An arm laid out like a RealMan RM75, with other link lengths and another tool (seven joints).
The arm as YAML. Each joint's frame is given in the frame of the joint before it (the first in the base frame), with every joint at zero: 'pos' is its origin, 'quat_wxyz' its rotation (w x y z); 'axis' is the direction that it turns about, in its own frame. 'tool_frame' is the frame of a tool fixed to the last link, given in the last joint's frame.
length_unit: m
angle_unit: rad
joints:
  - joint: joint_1
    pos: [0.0, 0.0, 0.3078]
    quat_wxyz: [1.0, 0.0, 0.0, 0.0]
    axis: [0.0, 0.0, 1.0]
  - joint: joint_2
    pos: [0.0, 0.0, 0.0]
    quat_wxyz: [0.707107, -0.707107, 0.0, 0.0]
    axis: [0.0, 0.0, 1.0]
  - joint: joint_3
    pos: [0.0, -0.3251, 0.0]
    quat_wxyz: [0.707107, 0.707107, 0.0, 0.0]
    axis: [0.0, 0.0, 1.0]
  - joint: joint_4
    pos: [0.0, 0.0, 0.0]
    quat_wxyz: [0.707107, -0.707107, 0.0, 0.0]
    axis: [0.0, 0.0, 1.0]
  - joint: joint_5
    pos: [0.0, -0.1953, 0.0]
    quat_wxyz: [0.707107, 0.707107, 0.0, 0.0]
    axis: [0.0, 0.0, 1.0]
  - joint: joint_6
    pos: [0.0, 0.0, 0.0]
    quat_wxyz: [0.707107, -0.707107, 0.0, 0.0]
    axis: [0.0, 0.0, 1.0]
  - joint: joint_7
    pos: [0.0, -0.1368, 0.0]
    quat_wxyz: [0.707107, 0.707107, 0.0, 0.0]
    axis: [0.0, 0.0, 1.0]
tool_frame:
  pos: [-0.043, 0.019, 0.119]
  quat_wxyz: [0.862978, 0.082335, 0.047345, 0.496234]
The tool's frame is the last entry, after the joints.
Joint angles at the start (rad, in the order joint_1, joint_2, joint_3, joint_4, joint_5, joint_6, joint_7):
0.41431, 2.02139, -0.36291, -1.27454, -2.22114, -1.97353, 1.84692
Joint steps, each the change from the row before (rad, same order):
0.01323, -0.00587, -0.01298, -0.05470, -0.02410, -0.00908, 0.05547
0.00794, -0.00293, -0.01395, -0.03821, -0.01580, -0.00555, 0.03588
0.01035, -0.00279, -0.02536, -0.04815, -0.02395, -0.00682, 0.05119
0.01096, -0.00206, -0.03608, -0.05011, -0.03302, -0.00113, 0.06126
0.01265, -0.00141, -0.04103, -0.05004, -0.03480, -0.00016, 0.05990
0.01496, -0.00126, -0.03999, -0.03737, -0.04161, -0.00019, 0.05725
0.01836, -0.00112, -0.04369, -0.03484, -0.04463, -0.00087, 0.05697
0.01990, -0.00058, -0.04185, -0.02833, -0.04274, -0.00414, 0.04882
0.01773, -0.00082, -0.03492, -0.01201, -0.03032, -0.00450, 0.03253
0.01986, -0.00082, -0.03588, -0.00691, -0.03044, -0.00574, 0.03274
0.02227, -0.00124, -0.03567, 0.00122, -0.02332, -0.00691, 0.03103
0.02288, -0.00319, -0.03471, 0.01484, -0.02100, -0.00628, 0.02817
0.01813, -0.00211, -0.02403, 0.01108, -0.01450, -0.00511, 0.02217
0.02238, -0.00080, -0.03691, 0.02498, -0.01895, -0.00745, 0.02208
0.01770, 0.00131, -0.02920, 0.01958, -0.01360, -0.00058, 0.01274
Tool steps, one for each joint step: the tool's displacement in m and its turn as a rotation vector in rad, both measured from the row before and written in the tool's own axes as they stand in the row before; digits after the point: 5 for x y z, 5 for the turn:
-0.00632, 0.00199, -0.00204, 0.04594, -0.00332, 0.00605
-0.00335, 0.00161, -0.00083, 0.03214, -0.00215, 0.00056
-0.00329, 0.00199, 0.00038, 0.04524, 0.00190, 0.00386
-0.00395, 0.00118, 0.00213, 0.05641, 0.00089, 0.01042
-0.00394, 0.00243, 0.00241, 0.05669, -0.00303, 0.00573
-0.00376, 0.00169, 0.00358, 0.05597, 0.00003, 0.01156
-0.00389, 0.00310, 0.00364, 0.05627, -0.00239, 0.00845
-0.00280, 0.00409, 0.00327, 0.05059, -0.00198, 0.00282
-0.00079, 0.00449, 0.00319, 0.03542, 0.00439, -0.00414
-0.00037, 0.00513, 0.00340, 0.03500, 0.00702, -0.00449
0.00068, 0.00698, 0.00326, 0.02853, 0.01240, -0.00839
0.00120, 0.00616, 0.00423, 0.02826, 0.02008, -0.00717
0.00061, 0.00501, 0.00253, 0.01994, 0.01368, -0.00396
0.00394, 0.00587, 0.00602, 0.03089, 0.02874, -0.01261
0.00269, 0.00569, 0.00465, 0.02199, 0.01710, -0.01459

